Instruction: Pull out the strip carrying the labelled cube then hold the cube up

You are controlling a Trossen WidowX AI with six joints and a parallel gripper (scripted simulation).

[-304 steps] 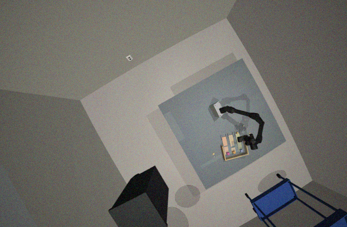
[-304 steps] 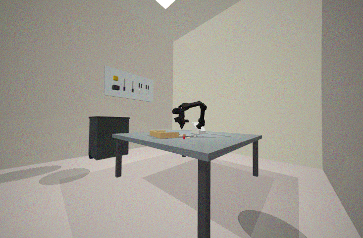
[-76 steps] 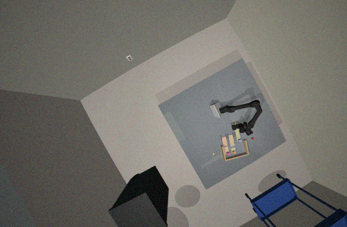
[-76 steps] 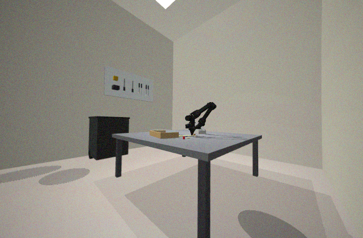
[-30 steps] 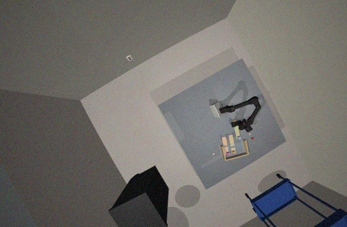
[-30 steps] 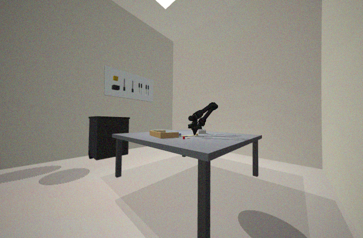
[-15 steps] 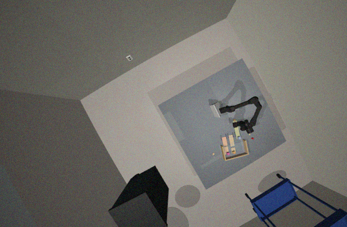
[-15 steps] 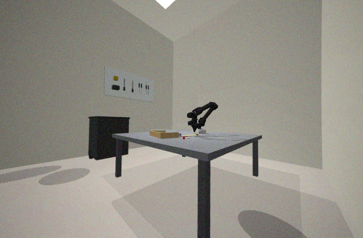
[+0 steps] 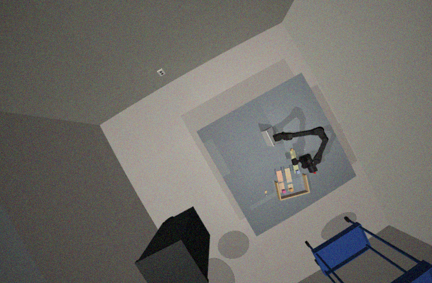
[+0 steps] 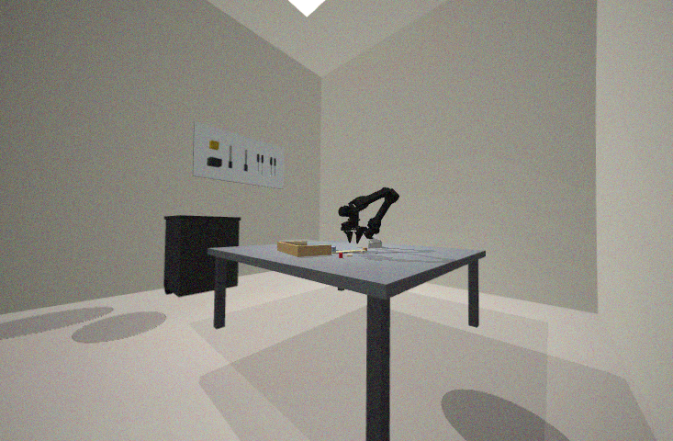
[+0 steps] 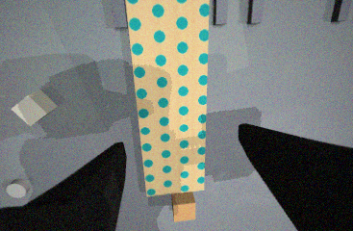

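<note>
The strip lies 5 cm below my gripper tip, 4 cm ahead of it and 1 cm to the right of it. The rest, counted from my gripper tip: small red object (24 cm ahead, 15 cm to the left, 4 cm below).
</note>
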